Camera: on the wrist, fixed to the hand. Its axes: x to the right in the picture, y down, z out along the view.
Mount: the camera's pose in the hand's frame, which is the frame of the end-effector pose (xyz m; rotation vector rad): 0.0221 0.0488 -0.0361 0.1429 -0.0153 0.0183
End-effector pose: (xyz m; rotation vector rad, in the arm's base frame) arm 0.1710 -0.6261 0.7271 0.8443 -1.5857 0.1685
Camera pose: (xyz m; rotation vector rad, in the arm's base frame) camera 0.1716 -0.5801 0.7724 0.9436 -1.6103 0.2918
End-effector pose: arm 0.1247 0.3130 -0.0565 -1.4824 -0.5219 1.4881
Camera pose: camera 0.1470 0.2973 -0.1151 -1.3687 -0.4033 1.5199
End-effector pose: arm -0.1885 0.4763 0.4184 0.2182 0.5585 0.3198
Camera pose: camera -0.2022 0.5336 0.3919 0.3636 0.5650 0.2960
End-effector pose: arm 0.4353 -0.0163 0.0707 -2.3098 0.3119 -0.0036
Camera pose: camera 0.4423 -0.0793 0.0584 -2.1643 0.3148 0.0009
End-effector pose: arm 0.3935 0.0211 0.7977 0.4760 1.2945 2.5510
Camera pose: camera 0.3559 -0.0258 0.8213 0.5363 1.4802 2.4750
